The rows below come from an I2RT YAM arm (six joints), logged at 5 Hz.
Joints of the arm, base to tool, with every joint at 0 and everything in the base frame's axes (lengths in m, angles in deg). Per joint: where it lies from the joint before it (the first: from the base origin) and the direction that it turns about. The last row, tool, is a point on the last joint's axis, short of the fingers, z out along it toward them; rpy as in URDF.
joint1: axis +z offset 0 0 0.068
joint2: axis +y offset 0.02 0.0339 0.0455
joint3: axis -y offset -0.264 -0.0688 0
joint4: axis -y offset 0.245 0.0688 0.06
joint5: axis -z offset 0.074 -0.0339 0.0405
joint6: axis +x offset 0.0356 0 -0.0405
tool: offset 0 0 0 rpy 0 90 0
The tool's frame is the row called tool.
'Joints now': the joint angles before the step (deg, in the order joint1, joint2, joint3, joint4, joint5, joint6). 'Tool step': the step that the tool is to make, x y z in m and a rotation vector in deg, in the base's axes. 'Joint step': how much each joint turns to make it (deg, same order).
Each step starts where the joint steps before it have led.
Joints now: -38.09 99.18 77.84 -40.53 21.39 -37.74
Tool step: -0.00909 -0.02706 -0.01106 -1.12 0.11 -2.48
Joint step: -4.13 2.38 0.00 3.75 0.02 -2.03
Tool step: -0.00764 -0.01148 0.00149 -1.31 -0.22 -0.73
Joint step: -2.07 0.02 0.00 1.69 0.01 -1.68
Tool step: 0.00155 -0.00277 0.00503 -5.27 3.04 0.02
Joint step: 0.30 -0.20 0.02 2.58 5.12 -3.21
